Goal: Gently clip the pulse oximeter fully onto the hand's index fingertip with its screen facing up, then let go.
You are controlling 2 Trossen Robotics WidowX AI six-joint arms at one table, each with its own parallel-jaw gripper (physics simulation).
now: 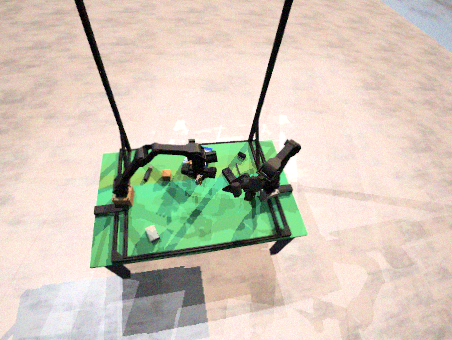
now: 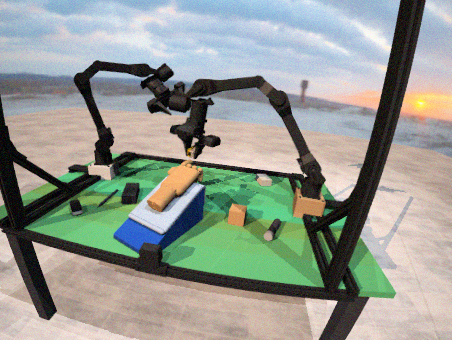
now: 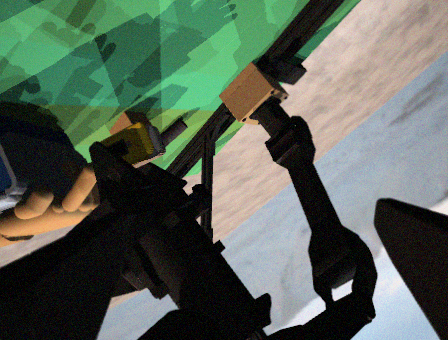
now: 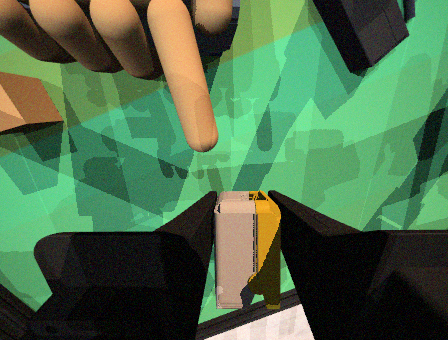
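Seen in the pictures: left gripper, fingertip midpoint: (image 1: 225,186) (image 3: 251,218); right gripper, fingertip midpoint: (image 1: 200,179) (image 2: 191,157) (image 3: 104,145) (image 4: 242,197); left arm's base at its link origin: (image 1: 268,188) (image 2: 103,162); right arm's base at its link origin: (image 1: 121,192) (image 2: 310,194) (image 3: 265,108).
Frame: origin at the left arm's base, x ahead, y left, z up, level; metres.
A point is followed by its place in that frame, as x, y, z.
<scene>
The tan hand (image 2: 177,182) {0.371, -0.341, 0.078} (image 4: 104,30) {0.405, -0.251, 0.105} lies on a blue wedge (image 2: 181,219) {0.391, -0.412, -0.002} with a white pad. Its index finger (image 4: 189,84) sticks out past the wedge. My right gripper (image 4: 242,197) {0.400, -0.149, 0.096} (image 2: 192,152) {0.400, -0.149, 0.096} (image 1: 199,177) {0.400, -0.149, 0.096} is shut on the pulse oximeter (image 4: 246,246) {0.408, -0.145, 0.129} (image 2: 191,150) {0.400, -0.158, 0.125} (image 3: 135,142) {0.407, -0.114, 0.123}, a beige and yellow clip. The clip hangs just off the index fingertip, a short gap away and not touching it. Its beige and yellow halves stand side by side between the fingers. My left gripper (image 2: 160,108) (image 1: 233,190) {0.333, 0.023, 0.251} is open and empty, held high beside the right arm.
An orange cube (image 2: 237,214) {0.559, -0.348, -0.017} (image 1: 166,174) {0.566, -0.312, -0.009}, a dark cylinder (image 2: 272,229) {0.660, -0.404, -0.033} (image 1: 148,173) {0.669, -0.375, -0.037} and a white block (image 2: 264,179) {0.731, -0.017, -0.029} (image 1: 152,233) {0.736, 0.022, -0.029} lie on the green table. A black box (image 2: 130,193) {0.192, -0.229, -0.025}, a pen (image 2: 107,197) {0.103, -0.224, -0.050} and a small black device (image 2: 75,207) {0.045, -0.343, -0.029} lie left of the wedge.
</scene>
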